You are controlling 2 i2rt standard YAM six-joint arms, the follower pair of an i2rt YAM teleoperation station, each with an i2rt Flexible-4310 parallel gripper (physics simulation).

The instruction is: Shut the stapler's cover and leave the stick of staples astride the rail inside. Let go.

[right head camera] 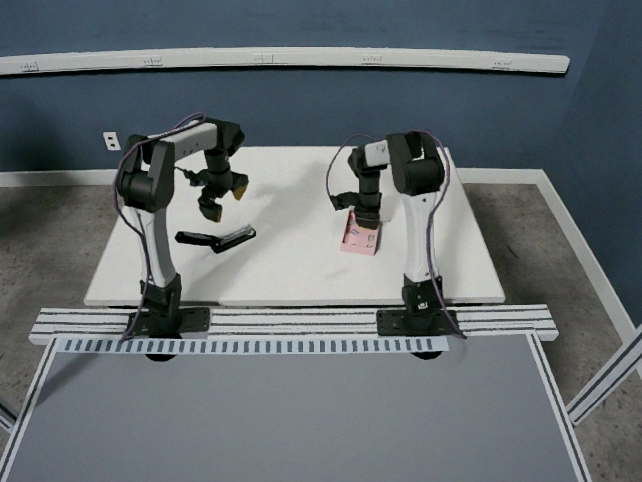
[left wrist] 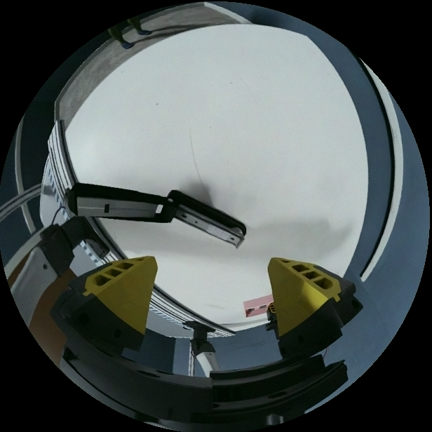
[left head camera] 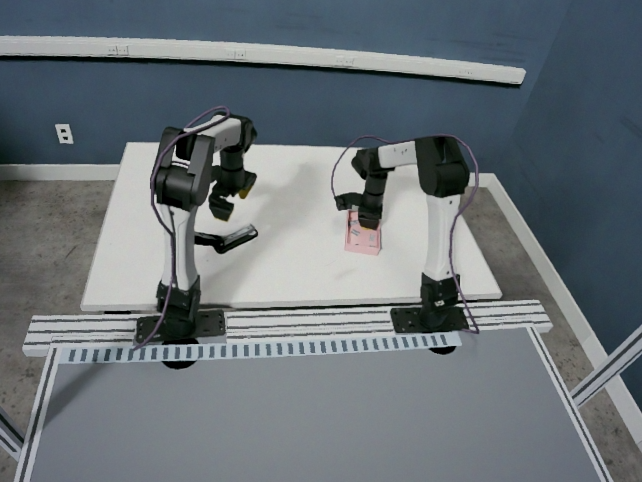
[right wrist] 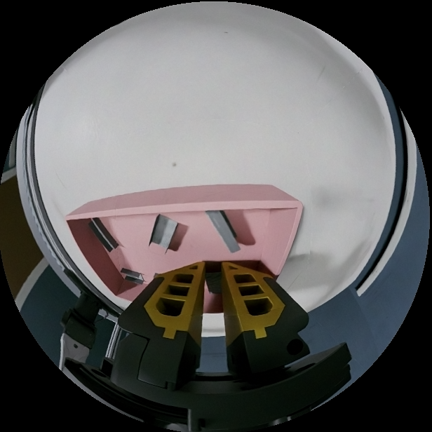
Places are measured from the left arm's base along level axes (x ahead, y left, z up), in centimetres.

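Pixels of known places: left gripper, fingertip midpoint: (right head camera: 228,210) (left head camera: 234,209); right gripper, fingertip midpoint: (right head camera: 366,227) (left head camera: 365,227); left arm's base, origin of the base link: (right head camera: 169,323) (left head camera: 181,328); right arm's base, origin of the base link: (right head camera: 417,323) (left head camera: 429,320).
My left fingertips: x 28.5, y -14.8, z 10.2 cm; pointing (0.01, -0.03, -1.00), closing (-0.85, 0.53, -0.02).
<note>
Ahead of a thing's pixels: the offset from my left fingertips to its top centre. "pt": to the spot under its first point.
The black stapler {pt dz -9.8, dx -1.7, dy -1.0 cm} (left head camera: 238,240) (right head camera: 234,240) lies folded open at the left of the table. In the left wrist view its cover (left wrist: 117,206) is swung back and its metal rail (left wrist: 207,225) faces up. My left gripper (left head camera: 234,205) (right head camera: 228,204) (left wrist: 212,265) is open and empty, above and behind the stapler. My right gripper (left head camera: 368,226) (right head camera: 367,226) (right wrist: 212,266) is low in the pink box at its far part, its fingers close together on a grey stick of staples (right wrist: 214,283). The fingers hide much of that stick.
The pink box {dz -7.8, dx -2.2, dy -36.9 cm} (left head camera: 362,250) (right head camera: 357,249) (left wrist: 256,307) (right wrist: 175,198) stands right of the table's middle. Several other grey staple sticks lie in it, among them one (right wrist: 164,232) near its middle and one (right wrist: 223,231) beside it. Its walls rise around my right fingertips.
</note>
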